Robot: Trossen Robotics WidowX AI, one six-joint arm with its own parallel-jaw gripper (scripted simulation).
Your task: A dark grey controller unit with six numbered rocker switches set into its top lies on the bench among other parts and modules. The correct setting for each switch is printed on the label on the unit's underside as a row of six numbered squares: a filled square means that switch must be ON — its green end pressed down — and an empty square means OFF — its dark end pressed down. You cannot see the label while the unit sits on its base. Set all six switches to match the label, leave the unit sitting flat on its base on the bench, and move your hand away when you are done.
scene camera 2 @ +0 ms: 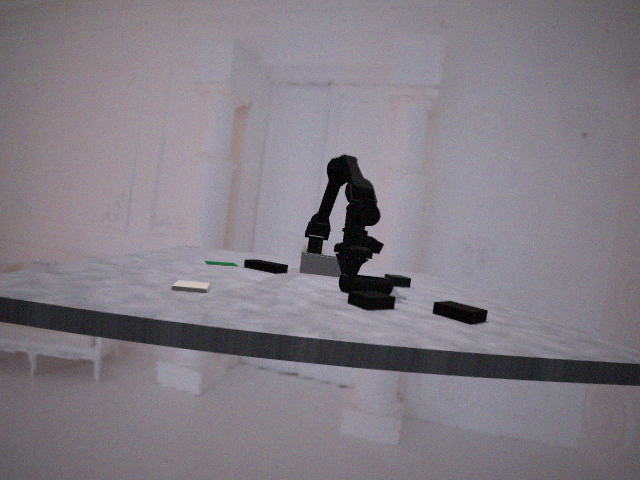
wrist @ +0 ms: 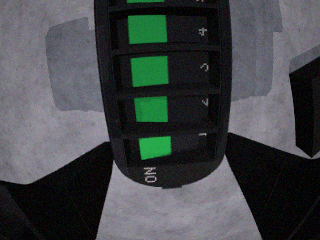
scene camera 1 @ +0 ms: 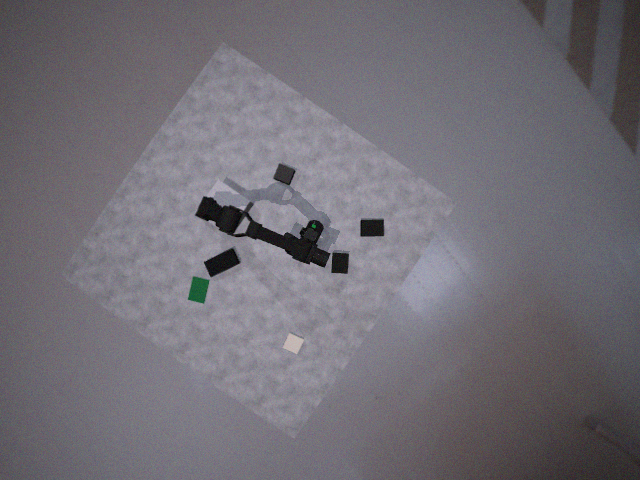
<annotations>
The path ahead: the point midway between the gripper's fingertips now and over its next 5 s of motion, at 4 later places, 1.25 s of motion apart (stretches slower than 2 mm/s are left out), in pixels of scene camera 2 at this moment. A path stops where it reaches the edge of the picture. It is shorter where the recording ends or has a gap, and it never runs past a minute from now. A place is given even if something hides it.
My gripper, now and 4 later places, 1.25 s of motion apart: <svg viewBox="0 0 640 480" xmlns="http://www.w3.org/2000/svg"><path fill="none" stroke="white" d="M348 280L345 278L342 276L357 268L360 252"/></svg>
</annotations>
